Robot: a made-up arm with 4 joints. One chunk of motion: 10 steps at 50 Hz.
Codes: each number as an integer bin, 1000 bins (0 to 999) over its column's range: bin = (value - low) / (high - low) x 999, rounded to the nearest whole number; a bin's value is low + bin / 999 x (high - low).
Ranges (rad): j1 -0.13..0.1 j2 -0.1..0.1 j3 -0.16..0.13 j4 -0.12..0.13
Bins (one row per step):
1: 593 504 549 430
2: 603 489 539 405
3: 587 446 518 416
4: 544 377 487 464
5: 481 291 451 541
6: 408 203 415 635
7: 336 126 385 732
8: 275 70 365 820
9: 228 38 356 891
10: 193 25 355 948
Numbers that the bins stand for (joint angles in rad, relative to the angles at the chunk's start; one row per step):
1: 0.0065 0.0009 -0.0006 -0.0124
2: 0.0088 -0.0021 -0.0035 -0.0186
3: 0.0051 -0.0107 -0.0096 -0.0159
4: -0.0048 -0.0245 -0.0186 -0.0039
5: -0.0193 -0.0417 -0.0291 0.0154
6: -0.0361 -0.0594 -0.0395 0.0389
7: -0.0526 -0.0748 -0.0482 0.0632
8: -0.0667 -0.0860 -0.0540 0.0852
9: -0.0775 -0.0924 -0.0567 0.1030
10: -0.0856 -0.0950 -0.0569 0.1172

